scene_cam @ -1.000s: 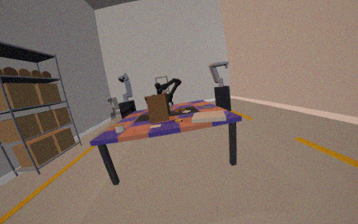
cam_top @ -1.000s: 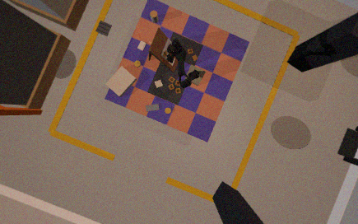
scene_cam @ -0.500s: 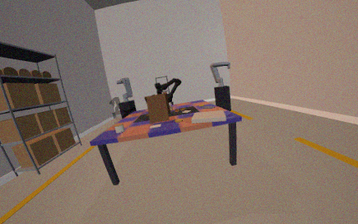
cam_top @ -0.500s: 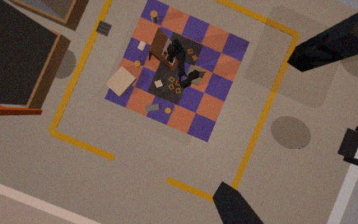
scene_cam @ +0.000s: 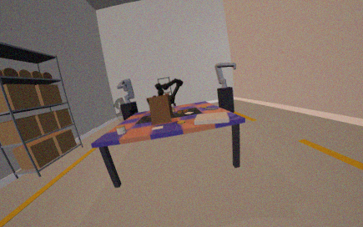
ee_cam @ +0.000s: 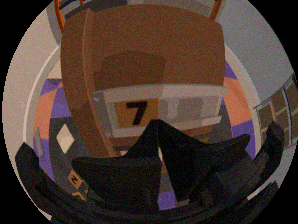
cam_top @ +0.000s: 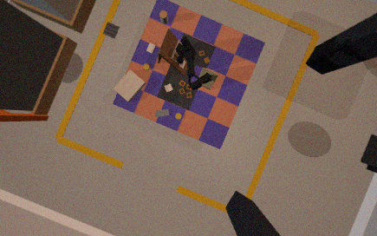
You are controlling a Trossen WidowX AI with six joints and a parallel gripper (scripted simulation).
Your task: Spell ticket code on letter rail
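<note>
My gripper tip is 20 mm short of the brown letter tile, 20 mm to the right of it and 30 mm above it. Round my gripper tip: grey block 130 mm behind, 570 mm to the left, 180 mm below; white ticket 50 mm behind, 10 mm to the left, 110 mm below; dark mat 150 mm behind, 30 mm to the left, 180 mm below.
</note>
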